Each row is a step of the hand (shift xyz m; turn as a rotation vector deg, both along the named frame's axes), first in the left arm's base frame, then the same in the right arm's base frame.
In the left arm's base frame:
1: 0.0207 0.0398 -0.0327 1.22 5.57 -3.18
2: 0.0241 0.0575 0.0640 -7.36 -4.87 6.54
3: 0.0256 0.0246 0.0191 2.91 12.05 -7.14
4: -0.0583 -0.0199 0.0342 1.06 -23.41 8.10
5: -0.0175 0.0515 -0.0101 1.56 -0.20 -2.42
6: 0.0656 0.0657 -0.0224 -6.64 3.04 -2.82
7: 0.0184 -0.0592 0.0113 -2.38 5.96 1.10
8: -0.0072 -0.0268 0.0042 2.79 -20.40 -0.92
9: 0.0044 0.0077 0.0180 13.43 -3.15 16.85
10: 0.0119 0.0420 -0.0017 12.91 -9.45 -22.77
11: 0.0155 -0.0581 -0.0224 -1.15 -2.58 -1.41
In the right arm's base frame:
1: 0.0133 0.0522 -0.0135 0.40 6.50 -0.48
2: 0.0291 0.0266 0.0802 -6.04 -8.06 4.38
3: 0.0264 0.0168 0.0254 1.09 14.21 -1.29
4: -0.0515 -0.0396 0.0273 3.70 -24.30 -3.30
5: -0.0220 0.0483 0.0156 1.21 1.06 -2.40
6: 0.0574 0.0763 0.0028 -7.15 3.14 -0.51
7: 0.0236 -0.0556 -0.0181 -2.58 4.56 3.86
8: -0.0048 -0.0266 -0.0075 3.94 -17.49 -10.16
9: 0.0064 -0.0004 0.0190 15.85 -8.50 12.29
10: 0.0088 0.0397 0.0160 10.15 2.96 -25.74
11: 0.0159 -0.0404 -0.0473 -1.17 -1.83 -2.29

